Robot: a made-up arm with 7 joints.
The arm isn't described. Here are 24 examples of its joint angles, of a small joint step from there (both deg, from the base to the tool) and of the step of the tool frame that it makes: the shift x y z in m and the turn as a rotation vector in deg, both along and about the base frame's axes.
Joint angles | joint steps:
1: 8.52 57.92 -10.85 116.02 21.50 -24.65 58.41 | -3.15 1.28 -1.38 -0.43 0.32 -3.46 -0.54
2: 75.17 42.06 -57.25 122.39 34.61 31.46 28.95 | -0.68 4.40 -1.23 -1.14 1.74 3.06 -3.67
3: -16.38 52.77 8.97 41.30 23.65 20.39 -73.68 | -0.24 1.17 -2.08 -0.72 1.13 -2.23 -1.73
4: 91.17 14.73 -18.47 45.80 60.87 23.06 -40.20 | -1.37 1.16 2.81 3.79 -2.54 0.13 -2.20
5: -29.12 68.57 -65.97 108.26 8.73 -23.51 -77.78 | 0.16 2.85 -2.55 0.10 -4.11 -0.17 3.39
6: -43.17 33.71 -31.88 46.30 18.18 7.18 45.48 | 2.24 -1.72 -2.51 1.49 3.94 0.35 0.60
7: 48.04 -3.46 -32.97 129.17 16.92 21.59 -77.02 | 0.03 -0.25 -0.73 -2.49 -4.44 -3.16 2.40
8: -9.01 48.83 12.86 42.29 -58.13 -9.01 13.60 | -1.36 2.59 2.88 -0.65 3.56 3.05 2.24
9: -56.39 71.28 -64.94 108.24 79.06 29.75 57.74 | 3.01 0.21 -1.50 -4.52 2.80 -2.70 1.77
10: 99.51 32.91 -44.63 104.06 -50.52 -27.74 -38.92 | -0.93 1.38 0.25 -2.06 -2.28 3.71 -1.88
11: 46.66 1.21 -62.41 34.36 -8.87 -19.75 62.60 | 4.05 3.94 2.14 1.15 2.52 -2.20 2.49
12: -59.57 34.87 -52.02 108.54 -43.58 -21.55 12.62 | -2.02 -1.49 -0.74 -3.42 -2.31 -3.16 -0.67
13: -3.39 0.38 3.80 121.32 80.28 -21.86 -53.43 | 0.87 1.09 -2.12 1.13 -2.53 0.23 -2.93
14: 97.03 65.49 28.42 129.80 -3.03 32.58 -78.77 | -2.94 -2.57 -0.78 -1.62 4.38 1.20 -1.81
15: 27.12 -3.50 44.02 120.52 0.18 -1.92 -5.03 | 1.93 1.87 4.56 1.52 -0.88 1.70 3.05
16: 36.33 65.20 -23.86 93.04 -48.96 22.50 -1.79 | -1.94 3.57 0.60 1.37 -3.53 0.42 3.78
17: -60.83 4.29 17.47 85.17 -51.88 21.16 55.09 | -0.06 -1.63 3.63 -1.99 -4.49 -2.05 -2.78
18: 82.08 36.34 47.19 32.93 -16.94 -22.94 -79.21 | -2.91 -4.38 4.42 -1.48 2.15 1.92 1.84
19: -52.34 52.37 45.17 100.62 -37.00 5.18 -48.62 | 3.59 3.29 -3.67 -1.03 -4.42 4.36 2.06
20: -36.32 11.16 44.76 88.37 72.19 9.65 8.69 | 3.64 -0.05 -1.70 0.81 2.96 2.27 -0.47
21: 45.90 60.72 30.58 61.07 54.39 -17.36 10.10 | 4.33 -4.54 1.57 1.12 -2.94 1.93 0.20
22: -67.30 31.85 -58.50 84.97 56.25 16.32 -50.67 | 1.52 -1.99 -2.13 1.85 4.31 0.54 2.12
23: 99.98 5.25 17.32 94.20 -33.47 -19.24 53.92 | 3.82 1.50 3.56 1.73 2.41 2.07 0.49
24: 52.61 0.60 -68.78 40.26 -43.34 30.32 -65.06 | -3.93 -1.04 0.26 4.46 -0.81 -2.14 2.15
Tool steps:
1: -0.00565 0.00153 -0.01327 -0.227 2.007 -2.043
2: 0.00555 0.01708 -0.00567 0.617 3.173 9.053
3: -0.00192 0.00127 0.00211 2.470 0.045 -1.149
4: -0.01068 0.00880 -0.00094 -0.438 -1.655 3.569
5: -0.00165 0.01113 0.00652 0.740 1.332 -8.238
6: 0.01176 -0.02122 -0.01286 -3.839 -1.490 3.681
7: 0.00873 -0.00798 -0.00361 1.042 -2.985 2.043
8: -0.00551 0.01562 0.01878 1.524 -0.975 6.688
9: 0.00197 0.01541 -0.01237 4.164 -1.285 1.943
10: 0.00670 0.00986 -0.00513 -5.240 -0.032 3.097
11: 0.02477 0.02984 0.03051 -1.664 -2.922 1.220
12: -0.02030 -0.00192 0.00082 -1.778 1.812 -1.701
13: 0.00208 -0.00379 0.00638 2.026 0.783 -1.188
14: 0.01252 0.00306 0.00386 0.732 4.825 -7.025
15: -0.01265 0.01410 0.00945 1.865 0.033 3.671
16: -0.00864 0.00701 0.00607 5.013 3.221 3.672
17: -0.01386 0.00494 0.00305 4.498 0.411 -1.969
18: 0.01901 -0.02307 -0.02637 -6.142 1.022 -7.479
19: 0.02170 -0.00239 -0.00115 4.843 1.857 1.139
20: 0.02326 -0.00330 -0.00619 -4.177 -4.718 -1.948
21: 0.01676 -0.00675 -0.00621 -1.982 -2.757 -2.123
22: 0.00482 -0.01786 -0.00436 -4.284 2.451 6.175
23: -0.02736 0.01963 0.00811 -3.750 -4.743 -1.579
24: -0.02255 -0.01654 -0.01240 -2.818 4.313 -5.767
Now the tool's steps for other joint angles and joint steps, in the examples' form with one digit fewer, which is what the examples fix.
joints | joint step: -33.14 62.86 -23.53 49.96 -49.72 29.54 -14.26 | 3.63 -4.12 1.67 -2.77 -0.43 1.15 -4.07
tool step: 0.0009 -0.0086 -0.0170 0.11 -6.09 0.52
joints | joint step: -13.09 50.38 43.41 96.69 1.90 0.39 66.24 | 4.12 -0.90 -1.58 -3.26 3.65 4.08 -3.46
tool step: 0.0056 0.0077 -0.0058 -8.03 -3.16 4.75
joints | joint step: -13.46 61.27 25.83 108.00 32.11 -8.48 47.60 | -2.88 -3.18 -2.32 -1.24 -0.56 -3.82 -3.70
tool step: -0.0048 0.0022 -0.0316 -4.31 0.32 1.79
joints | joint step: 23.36 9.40 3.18 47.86 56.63 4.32 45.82 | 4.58 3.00 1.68 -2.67 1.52 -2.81 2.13
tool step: 0.0174 0.0269 0.0224 0.92 -5.92 4.32
